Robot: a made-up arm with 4 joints. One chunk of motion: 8 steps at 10 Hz.
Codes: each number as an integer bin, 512 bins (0 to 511) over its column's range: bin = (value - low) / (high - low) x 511, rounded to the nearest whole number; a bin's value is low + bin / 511 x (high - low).
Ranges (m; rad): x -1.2..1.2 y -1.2..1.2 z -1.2..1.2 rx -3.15..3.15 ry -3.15..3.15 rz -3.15..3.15
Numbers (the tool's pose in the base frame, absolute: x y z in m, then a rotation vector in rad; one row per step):
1: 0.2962 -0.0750 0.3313 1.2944 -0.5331 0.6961
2: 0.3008 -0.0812 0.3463 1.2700 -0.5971 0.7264
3: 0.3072 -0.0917 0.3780 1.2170 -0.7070 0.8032
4: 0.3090 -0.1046 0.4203 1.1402 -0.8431 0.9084
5: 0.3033 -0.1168 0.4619 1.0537 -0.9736 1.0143
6: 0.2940 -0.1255 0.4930 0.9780 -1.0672 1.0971
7: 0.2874 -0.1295 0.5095 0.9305 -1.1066 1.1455
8: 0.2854 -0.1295 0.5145 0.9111 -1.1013 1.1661
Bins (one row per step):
1: 319 240 326 360 212 312
2: 320 238 329 359 207 314
3: 321 236 336 354 198 321
4: 321 233 345 348 187 329
5: 320 231 354 341 177 338
6: 318 229 360 335 169 344
7: 317 228 364 331 166 348
8: 316 228 365 329 166 350

